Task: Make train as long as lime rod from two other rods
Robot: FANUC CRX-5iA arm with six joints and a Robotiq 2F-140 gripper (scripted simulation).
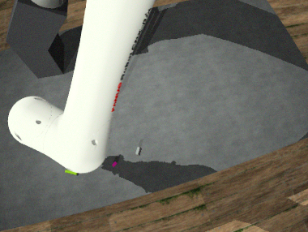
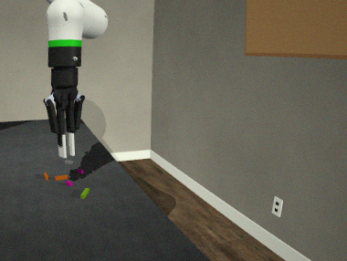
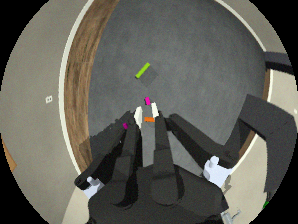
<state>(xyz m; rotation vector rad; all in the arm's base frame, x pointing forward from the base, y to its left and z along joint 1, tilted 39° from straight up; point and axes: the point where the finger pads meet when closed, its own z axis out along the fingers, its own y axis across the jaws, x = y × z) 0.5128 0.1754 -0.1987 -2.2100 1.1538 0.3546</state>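
My gripper is now 200 mm to the right of the grey rod and 120 mm above it. The rest, counted from my hand: lime rod (40 mm ahead, 80 mm to the right, 120 mm below).
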